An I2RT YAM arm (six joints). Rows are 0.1 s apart.
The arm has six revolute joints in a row. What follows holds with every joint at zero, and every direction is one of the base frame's.
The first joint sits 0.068 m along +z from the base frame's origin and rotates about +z.
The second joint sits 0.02 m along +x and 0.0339 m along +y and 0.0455 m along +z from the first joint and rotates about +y.
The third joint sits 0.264 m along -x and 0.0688 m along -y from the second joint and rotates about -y.
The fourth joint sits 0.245 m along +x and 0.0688 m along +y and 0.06 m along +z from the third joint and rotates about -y.
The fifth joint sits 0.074 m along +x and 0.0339 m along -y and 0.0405 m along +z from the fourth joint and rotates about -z.
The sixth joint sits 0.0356 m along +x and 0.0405 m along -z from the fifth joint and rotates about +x.
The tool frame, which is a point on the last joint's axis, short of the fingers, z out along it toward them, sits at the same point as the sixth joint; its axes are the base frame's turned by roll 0, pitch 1.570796 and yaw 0 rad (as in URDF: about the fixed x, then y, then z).
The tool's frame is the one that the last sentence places.
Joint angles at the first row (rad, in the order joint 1, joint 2, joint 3, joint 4, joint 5, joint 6):
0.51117 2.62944 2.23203 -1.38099 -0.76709 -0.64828
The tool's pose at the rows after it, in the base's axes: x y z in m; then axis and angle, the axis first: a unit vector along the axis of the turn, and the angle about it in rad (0 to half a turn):
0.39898, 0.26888, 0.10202, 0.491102, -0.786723, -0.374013, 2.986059
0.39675, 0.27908, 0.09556, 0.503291, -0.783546, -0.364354, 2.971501
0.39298, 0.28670, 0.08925, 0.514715, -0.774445, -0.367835, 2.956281
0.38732, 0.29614, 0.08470, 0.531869, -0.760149, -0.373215, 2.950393
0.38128, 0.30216, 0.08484, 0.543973, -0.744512, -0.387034, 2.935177
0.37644, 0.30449, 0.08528, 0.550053, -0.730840, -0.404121, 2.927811
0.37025, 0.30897, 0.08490, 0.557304, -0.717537, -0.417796, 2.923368
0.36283, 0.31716, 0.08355, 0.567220, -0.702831, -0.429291, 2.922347
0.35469, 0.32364, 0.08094, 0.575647, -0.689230, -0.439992, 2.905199
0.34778, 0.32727, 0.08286, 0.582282, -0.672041, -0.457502, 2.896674
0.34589, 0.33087, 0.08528, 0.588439, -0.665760, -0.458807, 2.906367
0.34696, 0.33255, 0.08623, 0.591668, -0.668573, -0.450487, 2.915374
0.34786, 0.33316, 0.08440, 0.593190, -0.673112, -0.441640, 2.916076
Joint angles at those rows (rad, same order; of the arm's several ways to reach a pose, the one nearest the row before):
0.54214 2.64837 2.25336 -1.39026 -0.75760 -0.65960
0.56364 2.68484 2.29954 -1.40697 -0.73765 -0.66419
0.58070 2.71327 2.32751 -1.42563 -0.74397 -0.68672
0.60275 2.73348 2.34695 -1.43616 -0.75432 -0.71852
0.61862 2.74653 2.36757 -1.47385 -0.78069 -0.76005
0.62663 2.74596 2.36205 -1.49409 -0.81418 -0.79705
0.64032 2.74273 2.34936 -1.50096 -0.84214 -0.82633
0.66196 2.74523 2.34550 -1.50090 -0.86747 -0.84995
0.68207 2.75428 2.34701 -1.52174 -0.88872 -0.88159
0.69555 2.75432 2.34650 -1.55459 -0.92295 -0.92901
0.70369 2.75204 2.35282 -1.55260 -0.92692 -0.93613
0.70563 2.75059 2.35852 -1.53746 -0.91116 -0.92048
0.70620 2.75326 2.35991 -1.52452 -0.89322 -0.90604

